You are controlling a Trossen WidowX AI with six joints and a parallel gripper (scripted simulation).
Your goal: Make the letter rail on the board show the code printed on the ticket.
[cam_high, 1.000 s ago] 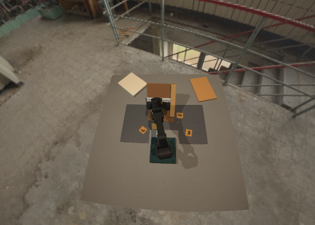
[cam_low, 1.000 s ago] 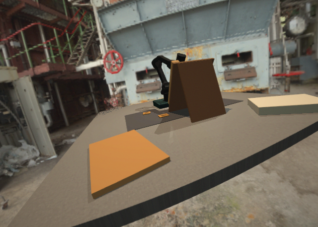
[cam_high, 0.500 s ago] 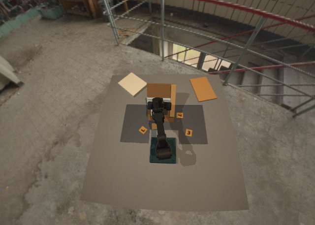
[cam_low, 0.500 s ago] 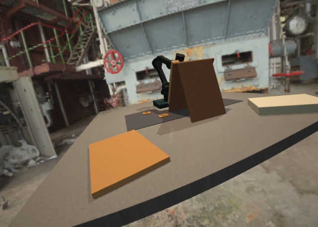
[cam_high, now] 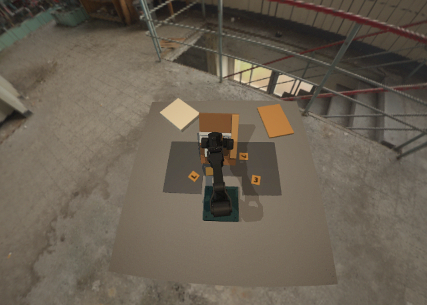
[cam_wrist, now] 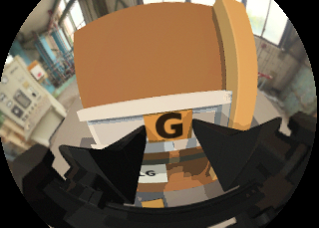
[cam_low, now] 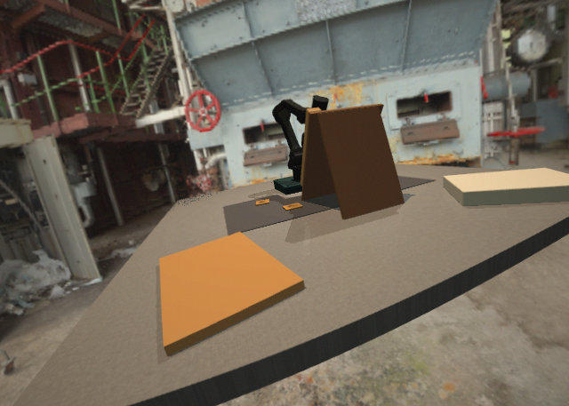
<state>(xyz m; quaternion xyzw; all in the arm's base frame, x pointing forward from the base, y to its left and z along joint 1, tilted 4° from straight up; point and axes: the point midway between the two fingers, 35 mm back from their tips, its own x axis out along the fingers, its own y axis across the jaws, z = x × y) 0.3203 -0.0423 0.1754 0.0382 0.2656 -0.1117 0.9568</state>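
My gripper tip is now 40 mm past the white ticket, 60 mm to the right of it and 90 mm above it. Round my gripper tip: 7 tile: 80 mm behind, 160 mm to the right, 170 mm below; then orange tile marked g: right at my gripper tip; then dark mat: 160 mm behind, 10 mm to the left, 170 mm below.
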